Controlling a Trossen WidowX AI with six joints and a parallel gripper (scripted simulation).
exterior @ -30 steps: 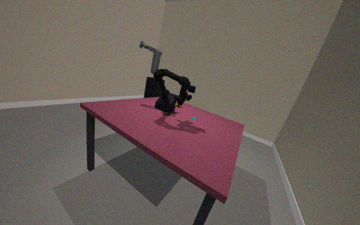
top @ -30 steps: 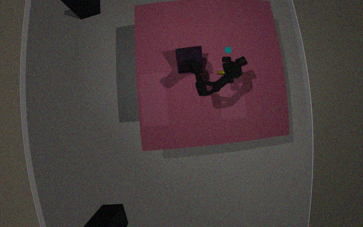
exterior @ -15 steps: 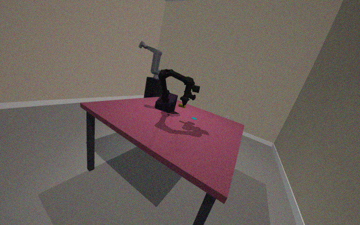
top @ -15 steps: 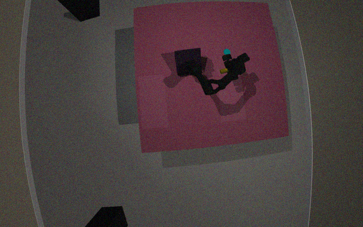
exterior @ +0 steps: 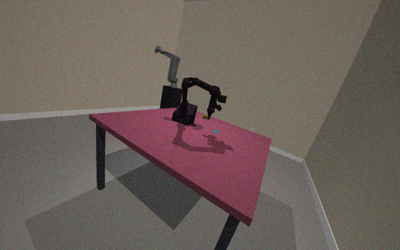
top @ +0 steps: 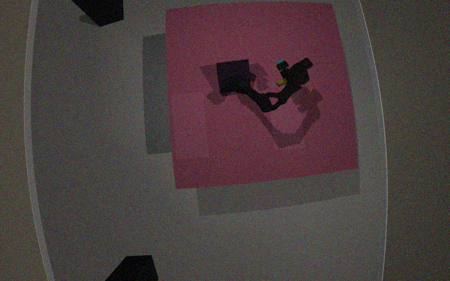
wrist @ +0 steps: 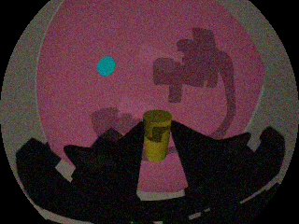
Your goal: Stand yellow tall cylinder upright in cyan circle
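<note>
Now: gripper tip 160 mm to the right of the cyan circle, 150 mm above it and 50 mm short of it. Round my gripper tip: yellow tall cylinder: 20 mm behind, 10 mm to the right.
</note>
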